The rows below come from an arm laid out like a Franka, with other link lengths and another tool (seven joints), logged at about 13 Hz.
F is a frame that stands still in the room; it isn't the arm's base.
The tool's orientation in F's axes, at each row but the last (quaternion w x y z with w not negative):
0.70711, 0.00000, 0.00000, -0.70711
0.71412, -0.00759, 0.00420, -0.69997
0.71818, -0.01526, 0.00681, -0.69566
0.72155, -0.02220, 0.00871, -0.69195
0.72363, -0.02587, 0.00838, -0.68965
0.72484, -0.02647, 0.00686, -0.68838
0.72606, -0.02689, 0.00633, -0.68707
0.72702, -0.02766, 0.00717, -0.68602
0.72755, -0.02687, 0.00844, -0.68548
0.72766, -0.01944, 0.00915, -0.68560
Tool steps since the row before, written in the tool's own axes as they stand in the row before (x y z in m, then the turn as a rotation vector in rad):
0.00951, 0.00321, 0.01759, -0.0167, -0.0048, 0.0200
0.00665, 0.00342, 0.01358, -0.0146, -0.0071, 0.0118
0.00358, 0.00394, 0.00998, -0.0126, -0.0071, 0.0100
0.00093, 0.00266, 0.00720, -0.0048, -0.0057, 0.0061
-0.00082, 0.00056, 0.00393, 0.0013, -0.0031, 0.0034
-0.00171, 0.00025, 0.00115, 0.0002, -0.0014, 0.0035
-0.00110, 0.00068, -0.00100, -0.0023, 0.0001, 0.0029
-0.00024, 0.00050, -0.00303, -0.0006, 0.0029, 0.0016
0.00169, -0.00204, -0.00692, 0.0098, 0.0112, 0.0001
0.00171, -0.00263, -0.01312, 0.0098, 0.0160, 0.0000
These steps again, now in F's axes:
0.00321, -0.00951, 0.01759, -0.0048, 0.0167, 0.0200
0.00378, -0.00651, 0.01355, -0.0072, 0.0145, 0.0118
0.00436, -0.00333, 0.00989, -0.0072, 0.0125, 0.0101
0.00301, -0.00067, 0.00709, -0.0056, 0.0047, 0.0063
0.00071, 0.00095, 0.00388, -0.0029, -0.0014, 0.0036
0.00021, 0.00175, 0.00109, -0.0012, -0.0002, 0.0036
0.00057, 0.00110, -0.00106, 0.0001, 0.0024, 0.0028
0.00034, 0.00018, -0.00306, 0.0029, 0.0008, 0.0014
-0.00227, -0.00200, -0.00676, 0.0118, -0.0091, -0.0002
-0.00305, -0.00207, -0.01298, 0.0165, -0.0088, -0.0005

